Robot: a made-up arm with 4 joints. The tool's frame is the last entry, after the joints.
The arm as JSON. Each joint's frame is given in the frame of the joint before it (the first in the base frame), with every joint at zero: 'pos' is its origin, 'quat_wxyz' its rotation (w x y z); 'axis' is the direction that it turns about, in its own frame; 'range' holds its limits. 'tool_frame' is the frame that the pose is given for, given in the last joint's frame.
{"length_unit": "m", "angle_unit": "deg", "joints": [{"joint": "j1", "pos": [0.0, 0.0, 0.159], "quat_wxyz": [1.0, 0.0, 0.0, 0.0], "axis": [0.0, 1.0, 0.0], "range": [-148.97, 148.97]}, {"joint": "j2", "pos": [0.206, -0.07, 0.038], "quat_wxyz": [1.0, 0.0, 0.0, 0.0], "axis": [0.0, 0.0, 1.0], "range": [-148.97, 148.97]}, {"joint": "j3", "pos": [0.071, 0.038, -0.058], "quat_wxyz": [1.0, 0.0, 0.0, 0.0], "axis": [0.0, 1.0, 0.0], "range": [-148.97, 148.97]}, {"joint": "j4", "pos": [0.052, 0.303, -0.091], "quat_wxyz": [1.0, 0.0, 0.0, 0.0], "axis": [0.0, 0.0, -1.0], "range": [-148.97, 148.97]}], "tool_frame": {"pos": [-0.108, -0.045, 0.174], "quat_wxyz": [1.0, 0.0, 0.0, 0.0]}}
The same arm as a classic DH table. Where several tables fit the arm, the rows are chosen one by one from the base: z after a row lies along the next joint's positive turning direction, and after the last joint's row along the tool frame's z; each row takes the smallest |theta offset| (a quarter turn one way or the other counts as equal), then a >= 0, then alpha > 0; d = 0 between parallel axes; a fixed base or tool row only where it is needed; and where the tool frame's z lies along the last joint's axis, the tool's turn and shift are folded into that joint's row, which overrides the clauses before.
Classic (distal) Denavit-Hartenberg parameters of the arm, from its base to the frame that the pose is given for. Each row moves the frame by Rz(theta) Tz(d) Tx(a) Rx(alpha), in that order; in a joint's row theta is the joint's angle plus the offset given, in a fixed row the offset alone. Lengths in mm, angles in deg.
base (fixed): d 159, theta_offset 0, a 0, alpha -90
j1: d -70, theta_offset 0, a 206, alpha 90
j2: d -20, theta_offset 0, a 71, alpha -90
j3: d 341, theta_offset 0, a 52, alpha -90
j4: d 0, theta_offset -22.62, a -117, alpha 180
tool (fixed): d 83, theta_offset -22.62, a 0, alpha 0
Joint limits (deg, base to tool): -148.97..148.97 -148.97..148.97 -148.97..148.97 -148.97..148.97

